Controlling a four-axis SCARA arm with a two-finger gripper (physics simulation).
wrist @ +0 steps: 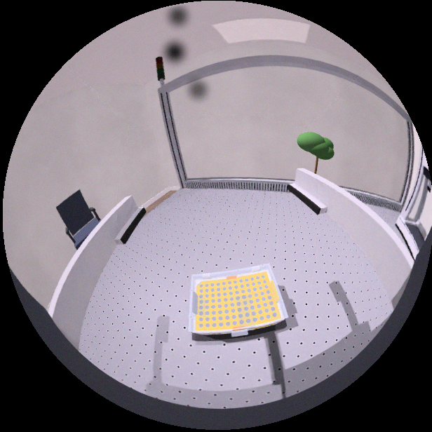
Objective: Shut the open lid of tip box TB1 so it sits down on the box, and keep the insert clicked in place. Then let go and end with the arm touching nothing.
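Observation:
Tip box TB1 (193,306) stands on the perforated deck, low and near the middle of the wrist view. Its clear, whitish lid (240,333) is down over the top, and its rim looks level with the box. The yellow insert (236,301) with its grid of holes shows through the lid and looks flat; its orange clips show at the front and back edges. The box's side walls are mostly hidden under the lid. My gripper (213,187) is open and empty, its two white fingers wide apart to the left and right, and neither finger touches the box or lid in this view.
The perforated deck (225,230) spreads around the box, with dark shadows on it. A grey frame (172,135) rises behind. A chair (77,217) is at the left, a green plant (315,143) behind at the right, and white equipment (417,225) at the right edge.

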